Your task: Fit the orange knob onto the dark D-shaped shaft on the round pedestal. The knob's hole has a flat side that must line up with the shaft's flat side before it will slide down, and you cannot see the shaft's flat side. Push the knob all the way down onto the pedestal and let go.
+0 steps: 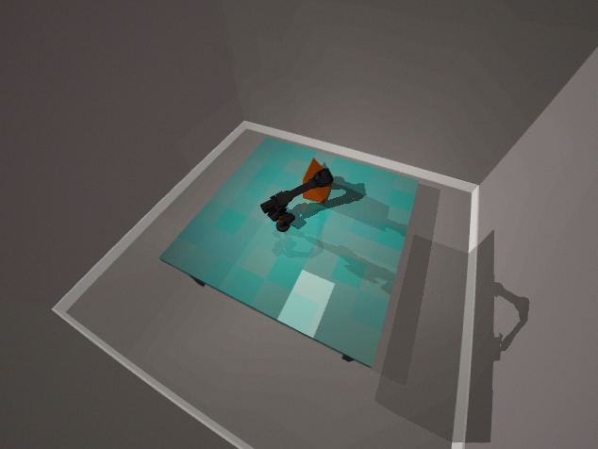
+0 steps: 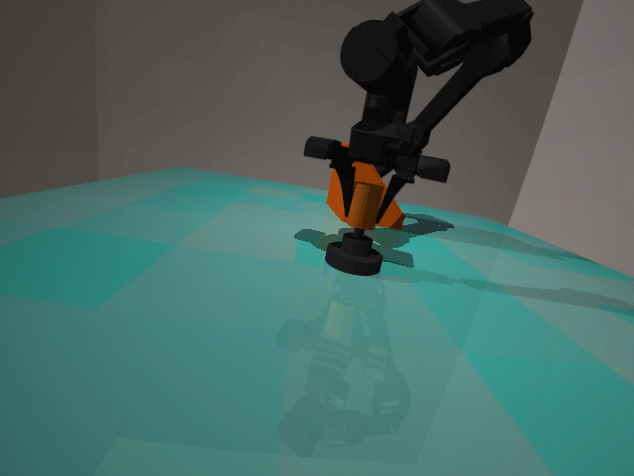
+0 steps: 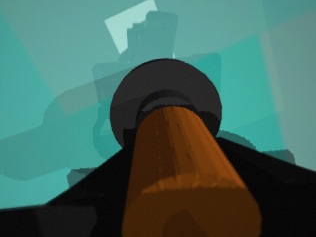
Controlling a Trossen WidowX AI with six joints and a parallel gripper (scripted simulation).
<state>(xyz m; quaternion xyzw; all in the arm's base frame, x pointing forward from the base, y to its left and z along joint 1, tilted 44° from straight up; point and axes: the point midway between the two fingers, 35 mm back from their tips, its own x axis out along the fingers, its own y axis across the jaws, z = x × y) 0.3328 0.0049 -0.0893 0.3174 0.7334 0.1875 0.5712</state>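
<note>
Right now my gripper tip is 20 mm below the orange knob. From my gripper tip the other things lie so: pedestal (40 mm below).
</note>
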